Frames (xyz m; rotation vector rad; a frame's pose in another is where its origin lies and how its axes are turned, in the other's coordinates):
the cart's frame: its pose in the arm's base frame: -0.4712 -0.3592 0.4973 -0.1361 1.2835 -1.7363
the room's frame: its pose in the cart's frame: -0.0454 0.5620 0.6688 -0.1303 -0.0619 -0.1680
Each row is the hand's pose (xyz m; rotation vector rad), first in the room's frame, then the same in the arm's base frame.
Working: the room's frame: its pose in the arm's base frame: 0.2770 -0.7934 0.3675 -0.3798 1.3720 -1.7739

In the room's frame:
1: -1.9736 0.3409 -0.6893 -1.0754 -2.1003 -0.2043
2: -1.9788 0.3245 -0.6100 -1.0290 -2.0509 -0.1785
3: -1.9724 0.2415 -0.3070 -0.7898 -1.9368 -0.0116
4: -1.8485 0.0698 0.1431 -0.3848 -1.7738 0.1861
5: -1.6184 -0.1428 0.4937 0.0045 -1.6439 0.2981
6: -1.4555 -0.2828 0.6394 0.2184 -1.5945 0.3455
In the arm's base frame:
1: 1.1447 1.1377 0.2998 -2.0882 0.3571 0.1319
2: 1.1943 1.0911 0.3440 -2.0464 0.3852 0.0685
3: 1.3592 0.8940 0.5248 -1.8178 0.3907 -0.1311
4: 1.5146 0.5165 0.8090 -1.4709 0.3157 -0.4247
5: 1.5216 0.1246 1.0687 -1.1794 0.1718 -0.6706
6: 1.4619 -0.0870 1.2067 -1.0316 0.0608 -0.7776

